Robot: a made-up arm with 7 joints.
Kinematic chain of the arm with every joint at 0, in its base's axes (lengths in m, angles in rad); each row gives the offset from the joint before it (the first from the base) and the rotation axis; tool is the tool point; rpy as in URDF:
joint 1: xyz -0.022 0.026 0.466 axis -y
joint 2: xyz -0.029 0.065 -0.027 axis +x
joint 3: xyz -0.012 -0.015 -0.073 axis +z
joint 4: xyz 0 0.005 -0.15 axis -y
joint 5: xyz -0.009 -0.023 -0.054 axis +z
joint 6: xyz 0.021 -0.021 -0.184 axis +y
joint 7: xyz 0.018 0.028 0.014 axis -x
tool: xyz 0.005 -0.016 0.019 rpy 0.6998 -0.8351 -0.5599
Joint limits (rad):
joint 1: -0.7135..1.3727
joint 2: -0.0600..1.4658
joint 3: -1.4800..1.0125
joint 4: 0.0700..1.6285
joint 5: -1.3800..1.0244
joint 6: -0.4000..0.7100
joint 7: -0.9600..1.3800
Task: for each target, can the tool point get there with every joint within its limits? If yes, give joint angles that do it. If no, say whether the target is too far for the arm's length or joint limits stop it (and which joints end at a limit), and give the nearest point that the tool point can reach.
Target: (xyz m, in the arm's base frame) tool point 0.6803 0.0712 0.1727
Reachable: no: too far | nearest point 0.4450 0.0781 0.2693 | short by 0.254 m
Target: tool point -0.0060 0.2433 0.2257
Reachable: yes | joints -0.4496 0.1774 0.7078 1.4665 0.3551 0.1510 0.3108
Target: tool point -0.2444 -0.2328 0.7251
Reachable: no: joint limits stop it (at a limit: joint 1, joint 2, joint 3, joint 4, joint 6) | nearest point -0.2104 -0.1642 0.3803 | short by 0.353 m
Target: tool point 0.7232 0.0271 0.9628
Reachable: no: too far | nearest point 0.3804 0.0544 0.5680 | short by 0.524 m
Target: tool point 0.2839 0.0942 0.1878
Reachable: yes | joints 0.6452 0.2945 -0.6855 0.6727 0.6868 -0.0202 0.0714
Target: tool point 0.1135 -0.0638 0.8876
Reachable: no: joint limits stop it (at a limit: joint 1, joint 2, joint 4, joint 6, joint 7) | nearest point 0.2042 -0.0012 0.6173 | short by 0.292 m
